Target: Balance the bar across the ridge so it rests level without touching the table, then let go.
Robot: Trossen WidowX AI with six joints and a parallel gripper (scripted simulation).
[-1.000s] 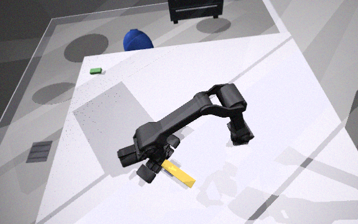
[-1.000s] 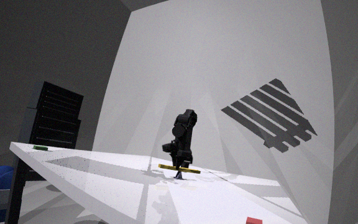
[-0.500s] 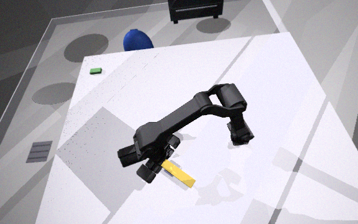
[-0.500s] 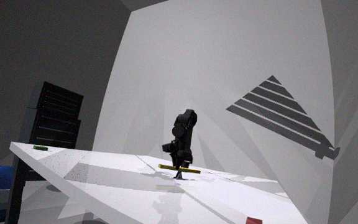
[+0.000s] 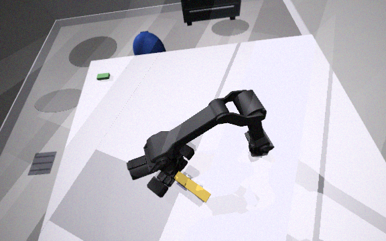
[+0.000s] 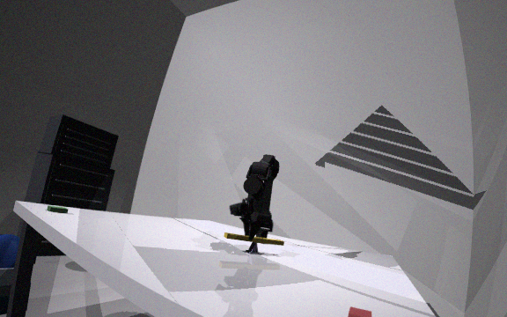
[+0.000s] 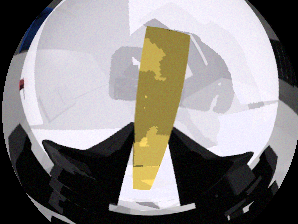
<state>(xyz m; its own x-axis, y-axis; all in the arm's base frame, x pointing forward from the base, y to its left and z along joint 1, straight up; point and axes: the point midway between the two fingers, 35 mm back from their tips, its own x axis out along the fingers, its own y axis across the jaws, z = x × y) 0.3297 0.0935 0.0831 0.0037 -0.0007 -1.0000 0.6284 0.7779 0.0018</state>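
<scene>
Now: gripper tip 20 mm past the yellow bar and 20 mm to the right of it. From my gripper tip the other things lie so: red block: 410 mm ahead, 410 mm to the left, 30 mm below; green block: 410 mm ahead, 590 mm to the right, 40 mm below.
</scene>
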